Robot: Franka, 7 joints.
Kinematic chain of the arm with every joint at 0, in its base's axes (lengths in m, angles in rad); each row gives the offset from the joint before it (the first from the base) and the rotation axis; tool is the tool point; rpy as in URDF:
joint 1: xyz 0 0 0.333 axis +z
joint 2: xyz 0 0 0 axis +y
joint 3: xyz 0 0 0.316 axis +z
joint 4: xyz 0.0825 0 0 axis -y
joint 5: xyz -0.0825 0 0.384 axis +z
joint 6: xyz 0 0 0 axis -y
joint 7: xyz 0.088 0 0 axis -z
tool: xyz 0 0 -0.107 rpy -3.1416 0 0
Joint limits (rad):
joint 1: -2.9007..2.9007
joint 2: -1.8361..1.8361
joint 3: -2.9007..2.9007
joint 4: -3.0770..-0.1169
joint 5: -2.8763..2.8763
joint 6: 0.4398..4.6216
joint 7: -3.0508..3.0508
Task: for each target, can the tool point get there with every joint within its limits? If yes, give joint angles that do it. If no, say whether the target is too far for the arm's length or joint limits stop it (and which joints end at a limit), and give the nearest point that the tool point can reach.
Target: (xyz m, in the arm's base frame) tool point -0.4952 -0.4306 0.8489
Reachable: yes | joints 1.3860 -0.9739 1.2974 -0.9052 -2.2237 2.2477 -2.1152
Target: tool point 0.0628 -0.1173 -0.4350
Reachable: no: joint limits stop it (at a limit: joint 2) | nearest point 0.0733 -0.1370 -0.3451 | short by 0.093 m
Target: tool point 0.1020 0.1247 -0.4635
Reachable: no: joint limits stop it (at a limit: joint 2) | nearest point 0.1157 0.1415 -0.3512 | short by 0.114 m
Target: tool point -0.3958 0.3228 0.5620
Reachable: yes | joints 1.2707 -0.3349 1.1936 -1.9285 -0.6937 1.6518 2.0625
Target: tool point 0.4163 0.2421 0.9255
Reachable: yes | joints 1.1374 -0.0375 -0.7681 -1.3265 -0.8991 3.4442 0.1385
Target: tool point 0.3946 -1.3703 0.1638
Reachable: no: too far | nearest point 0.2357 -0.8186 0.2319 | short by 0.578 m
